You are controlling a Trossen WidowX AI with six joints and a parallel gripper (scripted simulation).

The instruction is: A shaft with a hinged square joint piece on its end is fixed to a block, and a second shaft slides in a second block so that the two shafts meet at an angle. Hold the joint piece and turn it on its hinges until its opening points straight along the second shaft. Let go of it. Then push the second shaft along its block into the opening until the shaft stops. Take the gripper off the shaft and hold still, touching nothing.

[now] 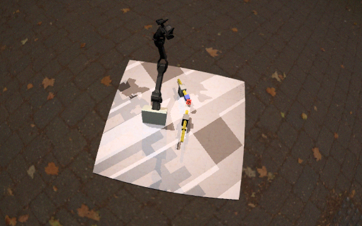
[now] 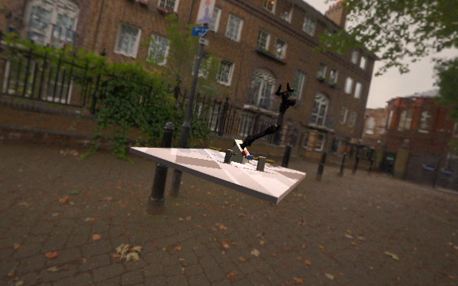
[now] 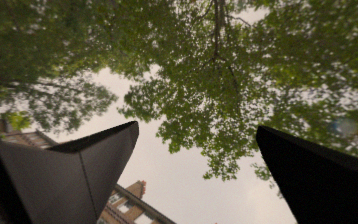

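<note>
My gripper tip is now 73 cm above the red square joint piece, 25 cm short of it and 16 cm to the left of it.
</note>
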